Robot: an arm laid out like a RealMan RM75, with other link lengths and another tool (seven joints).
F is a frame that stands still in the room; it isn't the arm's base.
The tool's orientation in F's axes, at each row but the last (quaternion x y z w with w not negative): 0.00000 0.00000 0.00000 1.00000; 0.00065 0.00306 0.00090 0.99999; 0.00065 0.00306 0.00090 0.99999; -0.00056 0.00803 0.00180 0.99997; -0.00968 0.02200 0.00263 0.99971; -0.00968 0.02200 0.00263 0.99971; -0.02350 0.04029 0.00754 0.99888; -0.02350 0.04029 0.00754 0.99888; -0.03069 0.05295 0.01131 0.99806; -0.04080 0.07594 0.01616 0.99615; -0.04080 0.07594 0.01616 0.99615; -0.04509 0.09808 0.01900 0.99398; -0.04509 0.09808 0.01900 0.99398
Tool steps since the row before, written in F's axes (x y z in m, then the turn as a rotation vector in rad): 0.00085 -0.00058 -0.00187 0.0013 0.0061 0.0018; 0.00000 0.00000 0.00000 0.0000 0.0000 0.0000; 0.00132 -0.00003 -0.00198 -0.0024 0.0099 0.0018; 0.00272 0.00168 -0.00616 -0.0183 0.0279 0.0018; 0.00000 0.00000 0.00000 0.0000 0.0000 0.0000; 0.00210 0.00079 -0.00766 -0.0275 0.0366 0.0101; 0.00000 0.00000 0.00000 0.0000 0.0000 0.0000; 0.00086 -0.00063 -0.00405 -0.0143 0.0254 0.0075; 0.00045 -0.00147 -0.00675 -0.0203 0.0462 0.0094; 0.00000 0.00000 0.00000 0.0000 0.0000 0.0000; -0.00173 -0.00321 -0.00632 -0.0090 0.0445 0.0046; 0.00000 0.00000 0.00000 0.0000 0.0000 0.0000; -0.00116 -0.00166 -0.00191 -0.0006 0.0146 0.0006
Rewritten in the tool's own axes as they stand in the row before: 0.00085 -0.00058 -0.00187 0.0013 0.0061 0.0018; 0.00000 0.00000 0.00000 0.0000 0.0000 0.0000; 0.00133 -0.00003 -0.00197 -0.0024 0.0099 0.0018; 0.00282 0.00168 -0.00611 -0.0182 0.0280 0.0015; 0.00000 0.00000 0.00000 0.0000 0.0000 0.0000; 0.00244 0.00093 -0.00754 -0.0277 0.0366 0.0096; 0.00000 0.00000 0.00000 0.0000 0.0000 0.0000; 0.00118 -0.00046 -0.00399 -0.0145 0.0253 0.0075; 0.00114 -0.00107 -0.00674 -0.0203 0.0461 0.0101; 0.00000 0.00000 0.00000 0.0000 0.0000 0.0000; -0.00083 -0.00263 -0.00675 -0.0084 0.0443 0.0069; 0.00000 0.00000 0.00000 0.0000 0.0000 0.0000; -0.00081 -0.00143 -0.00224 -0.0003 0.0145 0.0018
